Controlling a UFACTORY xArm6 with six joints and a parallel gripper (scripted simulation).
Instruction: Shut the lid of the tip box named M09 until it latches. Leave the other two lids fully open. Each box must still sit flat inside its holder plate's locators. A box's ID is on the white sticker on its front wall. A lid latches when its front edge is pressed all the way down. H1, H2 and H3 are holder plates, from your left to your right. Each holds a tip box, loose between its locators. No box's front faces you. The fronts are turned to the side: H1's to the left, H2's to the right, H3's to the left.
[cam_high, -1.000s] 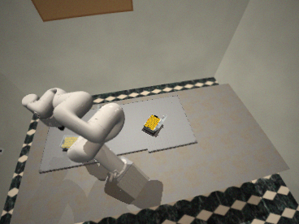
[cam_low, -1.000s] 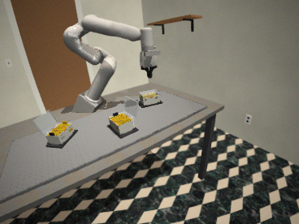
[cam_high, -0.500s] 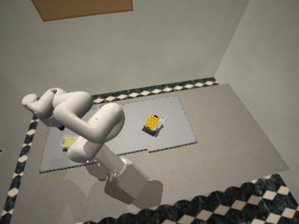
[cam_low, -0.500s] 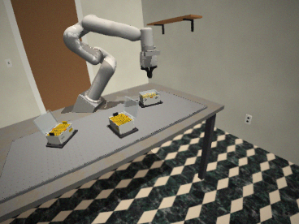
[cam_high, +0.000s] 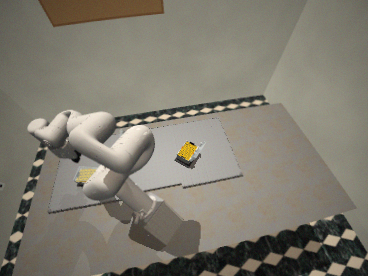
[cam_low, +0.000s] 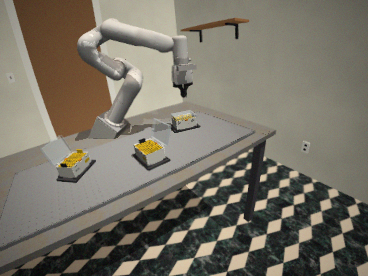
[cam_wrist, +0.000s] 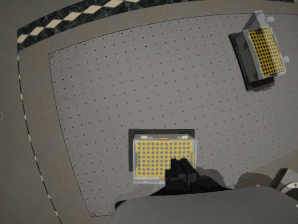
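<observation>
Now: hand 30 mm past the lid and 140 mm above it. From my hand the other things lie so: tip box: 30 mm behind, 150 mm below.
</observation>
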